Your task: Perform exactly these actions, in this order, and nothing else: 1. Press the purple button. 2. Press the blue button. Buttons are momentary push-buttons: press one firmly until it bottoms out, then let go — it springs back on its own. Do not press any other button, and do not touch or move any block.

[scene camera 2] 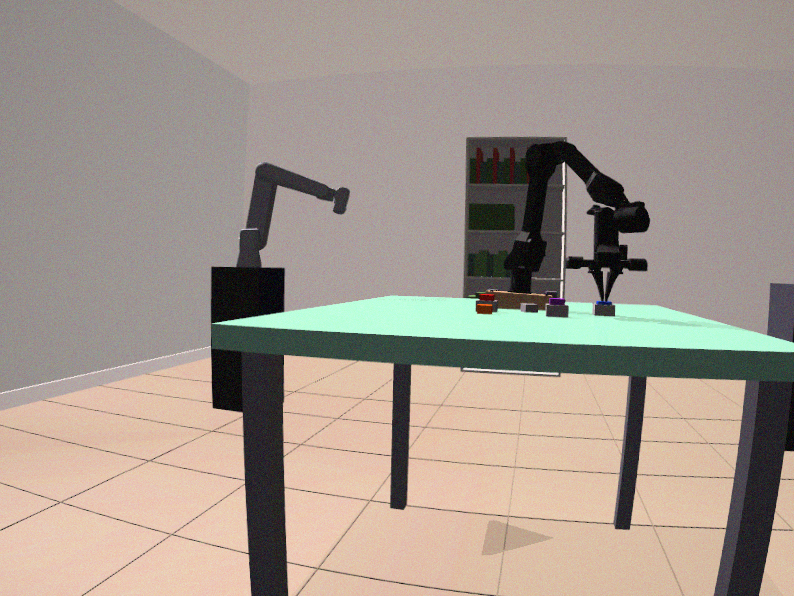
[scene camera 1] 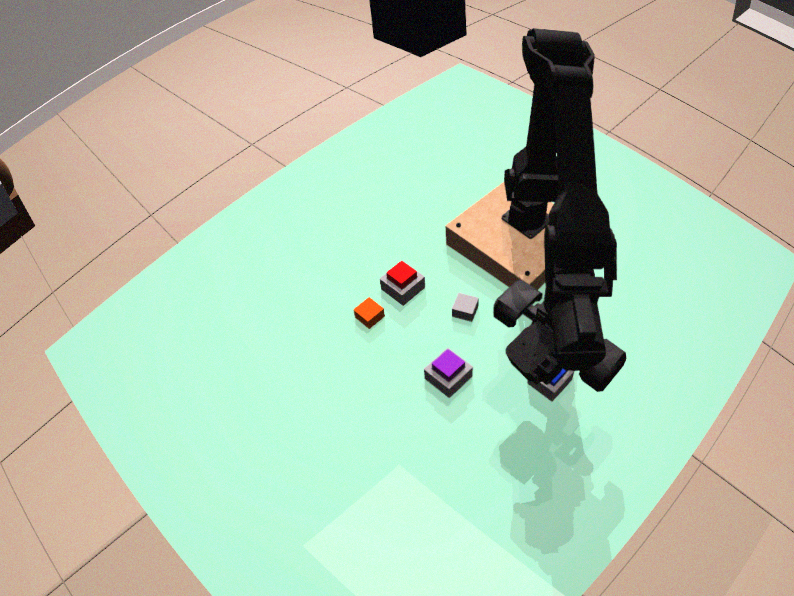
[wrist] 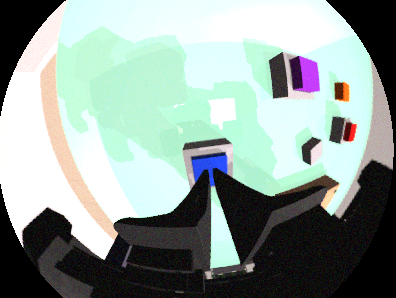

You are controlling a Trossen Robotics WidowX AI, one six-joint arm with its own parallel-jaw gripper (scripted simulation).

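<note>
My gripper is visible, in scene camera 2 and the wrist view as well. A purple button is also visible.
</note>
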